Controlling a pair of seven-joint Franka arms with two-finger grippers.
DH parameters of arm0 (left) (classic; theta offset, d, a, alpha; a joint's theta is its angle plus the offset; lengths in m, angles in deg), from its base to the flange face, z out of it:
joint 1: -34.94 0.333 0 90
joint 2: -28.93 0 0 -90
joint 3: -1.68 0.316 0.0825 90
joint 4: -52.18 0 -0.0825 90
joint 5: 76.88 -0.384 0 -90
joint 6: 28.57 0 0.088 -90
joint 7: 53.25 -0.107 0 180
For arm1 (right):
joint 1: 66.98 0.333 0 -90
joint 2: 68.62 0 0 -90
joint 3: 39.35 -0.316 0.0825 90
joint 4: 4.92 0 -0.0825 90
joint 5: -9.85 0.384 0 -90
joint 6: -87.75 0 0.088 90
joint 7: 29.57 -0.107 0 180
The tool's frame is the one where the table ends.
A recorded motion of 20 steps. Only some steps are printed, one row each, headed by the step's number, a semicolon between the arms.
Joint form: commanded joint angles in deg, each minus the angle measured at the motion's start. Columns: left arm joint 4, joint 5, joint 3, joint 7, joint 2, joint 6, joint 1; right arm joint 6, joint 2, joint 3, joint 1, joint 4, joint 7, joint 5.
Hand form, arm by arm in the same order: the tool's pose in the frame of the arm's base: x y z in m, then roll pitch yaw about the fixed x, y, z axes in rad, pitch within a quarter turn. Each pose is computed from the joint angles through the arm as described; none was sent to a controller.
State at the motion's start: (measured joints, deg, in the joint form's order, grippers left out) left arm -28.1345 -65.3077 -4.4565 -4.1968 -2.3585 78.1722 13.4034; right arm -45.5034 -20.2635 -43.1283 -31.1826 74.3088 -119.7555 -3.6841
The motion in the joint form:
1: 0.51 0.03 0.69 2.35 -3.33 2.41 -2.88; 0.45 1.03 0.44 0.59 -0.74 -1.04 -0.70
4: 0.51 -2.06 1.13 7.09 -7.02 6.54 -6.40; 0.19 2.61 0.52 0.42 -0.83 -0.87 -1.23
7: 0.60 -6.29 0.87 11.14 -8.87 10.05 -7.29; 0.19 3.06 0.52 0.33 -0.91 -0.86 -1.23
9: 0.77 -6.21 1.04 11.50 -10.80 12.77 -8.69; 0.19 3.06 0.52 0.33 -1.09 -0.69 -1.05
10: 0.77 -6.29 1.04 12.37 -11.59 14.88 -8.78; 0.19 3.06 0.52 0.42 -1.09 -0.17 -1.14
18: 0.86 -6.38 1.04 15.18 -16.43 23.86 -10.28; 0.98 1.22 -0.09 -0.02 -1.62 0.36 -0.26
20: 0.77 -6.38 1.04 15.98 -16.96 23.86 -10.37; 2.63 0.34 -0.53 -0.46 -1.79 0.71 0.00
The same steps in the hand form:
1: 0.6146 -0.3548 0.3515 3.0698 0.2488 0.4567; 0.5817 0.4649 0.2074 -3.0598 -0.1500 -0.7662
4: 0.6030 -0.3887 0.3103 3.1050 0.2175 0.4896; 0.5813 0.4609 0.1880 -3.0825 -0.1538 -0.7573
7: 0.6034 -0.3987 0.2921 3.1207 0.1486 0.5178; 0.5814 0.4595 0.1828 -3.0890 -0.1526 -0.7578
9: 0.5984 -0.4138 0.2729 3.1075 0.1408 0.5074; 0.5821 0.4600 0.1842 -3.0860 -0.1508 -0.7574
10: 0.6007 -0.4159 0.2659 3.0899 0.1294 0.5228; 0.5814 0.4609 0.1842 -3.0876 -0.1525 -0.7457
18: 0.5984 -0.4348 0.2187 3.0309 0.0998 0.5593; 0.5858 0.4643 0.2112 -3.0586 -0.1407 -0.7536
20: 0.5964 -0.4350 0.2111 3.0422 0.1059 0.5726; 0.5869 0.4625 0.2214 -3.0686 -0.1351 -0.7557

